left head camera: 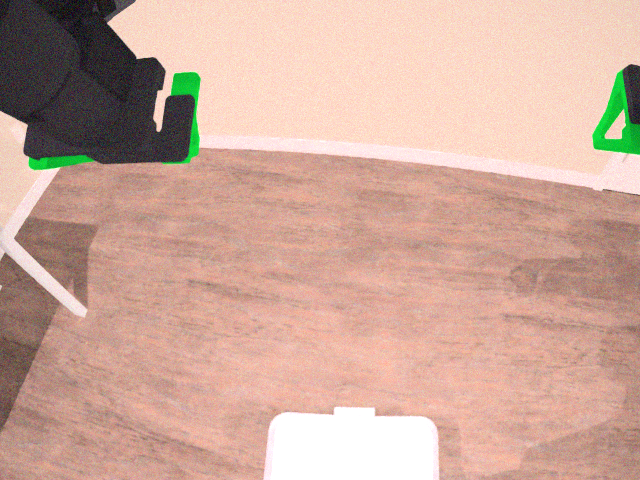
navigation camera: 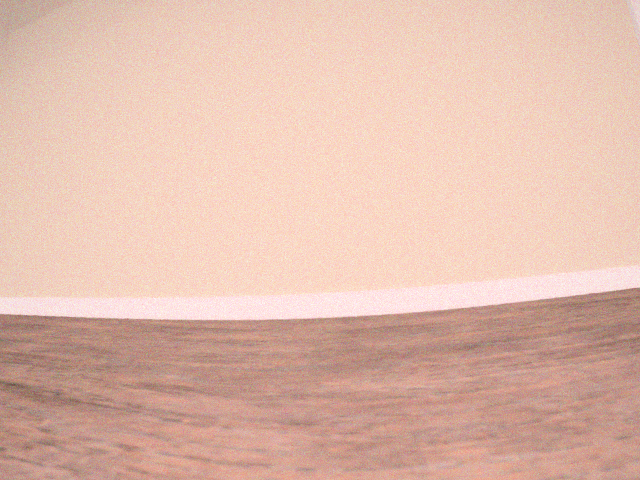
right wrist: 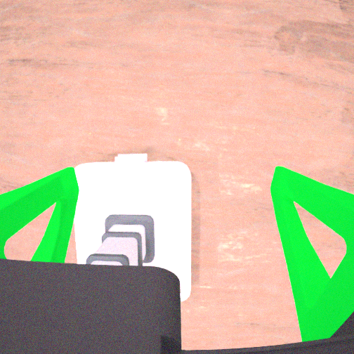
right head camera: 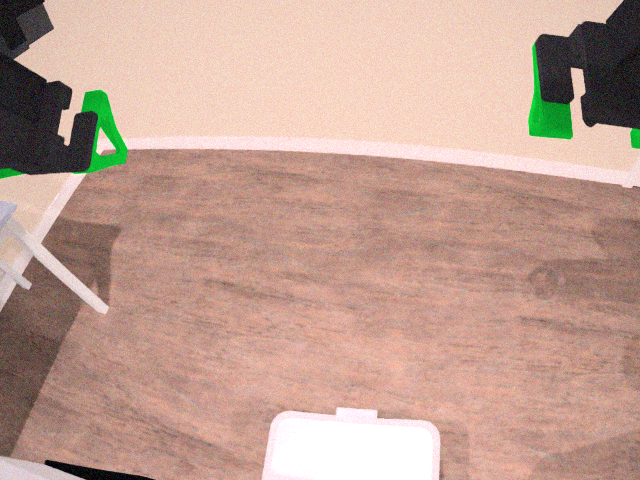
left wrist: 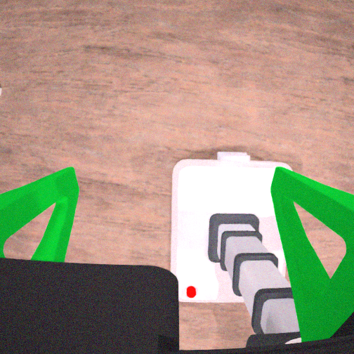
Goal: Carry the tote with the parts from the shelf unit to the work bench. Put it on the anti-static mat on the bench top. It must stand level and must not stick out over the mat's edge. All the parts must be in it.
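Places are measured from the left arm's base along level axes (x ahead, y left, z up), in centimetres.
Pixels of known places: left gripper, fingertip midpoint: (left head camera: 147,149) (right head camera: 87,159); right gripper, fingertip midpoint: (left head camera: 634,148) (right head camera: 583,133).
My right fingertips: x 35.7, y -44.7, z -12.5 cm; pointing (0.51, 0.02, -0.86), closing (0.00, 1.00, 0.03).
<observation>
Behind a point stands the place of what it marks.
My left gripper (left head camera: 111,161) (right head camera: 57,168) (left wrist: 174,177) is open and empty, held above the floor at the left of both head views. My right gripper (right head camera: 594,135) {x 35.7, y -44.7, z -12.5 cm} (right wrist: 174,177) is open and empty; in the left head view part of it shows at the right edge. The tote, the parts, the shelf unit and the anti-static mat do not show in these views. A thin white bar (left head camera: 49,279) {x 68.9, y 101.4, z -109.6 cm} (right head camera: 69,273) {x 69.8, y 101.4, z -107.8 cm} slants at the left; I cannot tell whether it belongs to the work bench.
A beige wall (left head camera: 387,67) {x 173.2, y -34.9, z -83.8 cm} (right head camera: 320,72) {x 176.4, y 3.0, z -89.3 cm} (navigation camera: 310,155) {x 175.0, y -14.4, z -80.7 cm} with a white baseboard (left head camera: 361,149) {x 172.8, y -24.8, z -135.5 cm} (right head camera: 361,146) {x 173.7, y -14.6, z -134.8 cm} (navigation camera: 232,307) {x 176.5, y 19.1, z -136.2 cm} runs across the front. My white base (left head camera: 354,449) {x 21.2, y -22.7, z -115.0 cm} (right head camera: 351,449) {x 21.7, y -22.2, z -115.0 cm} (left wrist: 195,190) (right wrist: 165,190) stands on the wood floor (left head camera: 310,284) {x 92.2, y -3.1, z -141.0 cm} (navigation camera: 310,403) {x 89.1, y -16.7, z -141.0 cm}. A dark shadow lies at the left.
</observation>
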